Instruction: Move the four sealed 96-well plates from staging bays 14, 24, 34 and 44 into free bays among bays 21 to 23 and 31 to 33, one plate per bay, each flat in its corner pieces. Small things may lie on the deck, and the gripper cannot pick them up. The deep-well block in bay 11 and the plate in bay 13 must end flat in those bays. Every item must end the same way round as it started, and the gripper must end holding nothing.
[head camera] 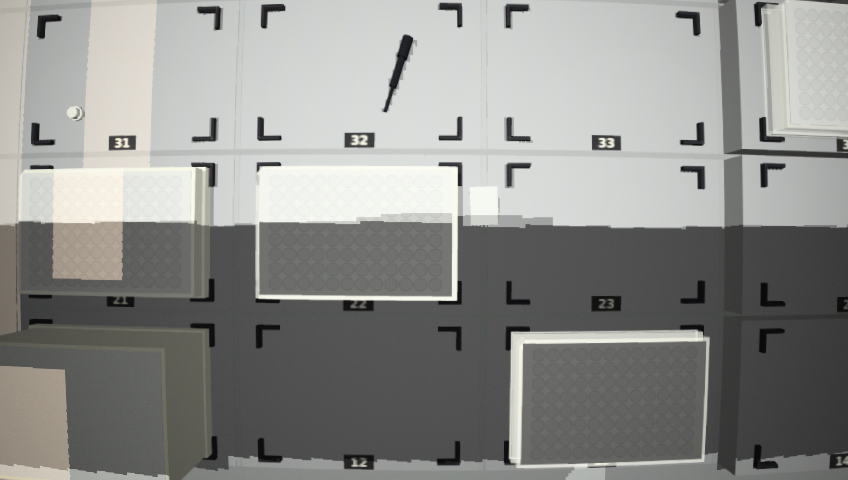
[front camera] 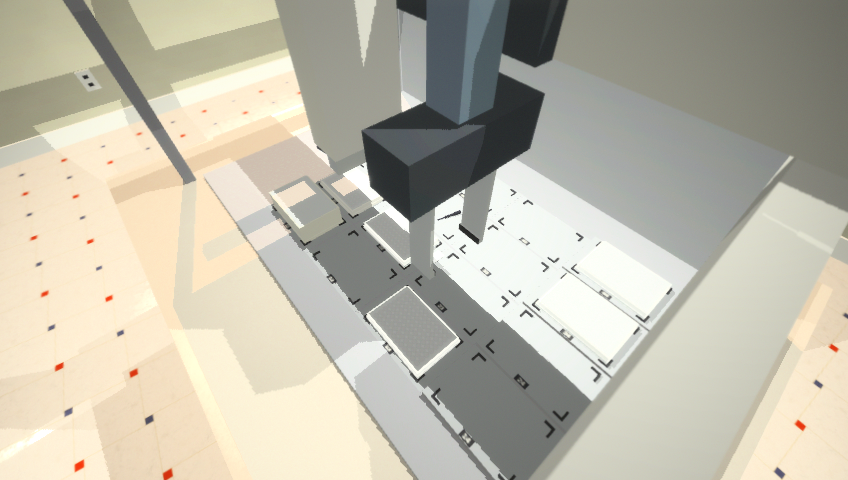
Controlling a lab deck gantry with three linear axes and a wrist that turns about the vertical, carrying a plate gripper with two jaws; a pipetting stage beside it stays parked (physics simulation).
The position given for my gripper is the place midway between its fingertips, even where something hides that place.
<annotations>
my gripper: front camera 447, 251; not seen in the head camera view (out of frame)
sealed plate: head camera; front camera
same spot on sealed plate: (front camera: 417, 335) = (head camera: 642, 408)
</annotations>
